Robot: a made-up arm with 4 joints.
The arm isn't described. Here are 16 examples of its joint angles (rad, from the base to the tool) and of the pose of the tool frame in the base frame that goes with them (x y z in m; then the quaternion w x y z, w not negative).
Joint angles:
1: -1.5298 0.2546 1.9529 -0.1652
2: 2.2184 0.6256 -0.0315 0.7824
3: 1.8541 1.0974 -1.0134 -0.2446
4: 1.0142 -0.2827 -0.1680 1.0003
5: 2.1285 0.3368 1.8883 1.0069
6: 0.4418 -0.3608 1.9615 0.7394
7: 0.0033 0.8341 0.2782 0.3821
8: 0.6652 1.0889 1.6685 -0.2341
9: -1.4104 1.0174 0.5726 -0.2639
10: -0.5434 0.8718 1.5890 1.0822
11: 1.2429 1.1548 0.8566 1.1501
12: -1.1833 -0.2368 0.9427 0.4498
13: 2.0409 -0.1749 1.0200 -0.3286
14: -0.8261 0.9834 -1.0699 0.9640
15: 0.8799 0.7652 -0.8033 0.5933
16: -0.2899 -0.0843 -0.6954 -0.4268
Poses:
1: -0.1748 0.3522 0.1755 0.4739 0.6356 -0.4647 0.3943
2: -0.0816 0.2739 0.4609 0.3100 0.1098 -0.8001 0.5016
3: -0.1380 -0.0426 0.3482 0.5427 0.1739 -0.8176 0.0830
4: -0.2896 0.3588 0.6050 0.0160 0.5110 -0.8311 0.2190
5: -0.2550 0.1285 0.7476 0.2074 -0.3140 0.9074 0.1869
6: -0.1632 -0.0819 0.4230 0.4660 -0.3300 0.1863 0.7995
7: -0.0819 0.0234 0.3602 0.1380 -0.2330 0.6913 0.6699
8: -0.2867 -0.1883 0.3607 0.7685 0.0262 0.4863 0.4151
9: -0.0937 0.2963 0.2176 0.4218 0.2080 -0.0744 0.8794
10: -0.3053 0.0315 0.0847 0.1209 0.2277 0.2378 0.9365
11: -0.1828 -0.0503 0.6302 0.0611 -0.1745 -0.9670 -0.1752
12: -0.2102 -0.0123 0.2181 0.6918 -0.0198 -0.0783 0.7175
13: -0.1638 0.3756 0.5740 0.0991 -0.8178 0.4843 0.2946
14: -0.1228 0.3331 0.4570 0.2653 0.6013 -0.6414 -0.3959
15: -0.0903 0.2049 0.3371 0.4356 0.3350 -0.8333 0.0600
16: -0.1524 0.2113 0.5907 0.4116 -0.7297 0.3892 0.3830
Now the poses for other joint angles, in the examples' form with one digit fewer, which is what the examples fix.
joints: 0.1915 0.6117 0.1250 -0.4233
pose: -0.047 0.096 0.430 0.415 -0.452 0.494 0.616
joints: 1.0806 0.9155 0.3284 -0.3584
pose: -0.059 0.021 0.475 0.251 -0.428 0.791 0.358
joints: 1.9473 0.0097 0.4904 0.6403
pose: -0.188 0.379 0.550 0.130 0.534 -0.814 0.186
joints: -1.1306 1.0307 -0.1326 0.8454
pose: -0.061 0.204 0.319 0.086 0.340 -0.399 -0.847
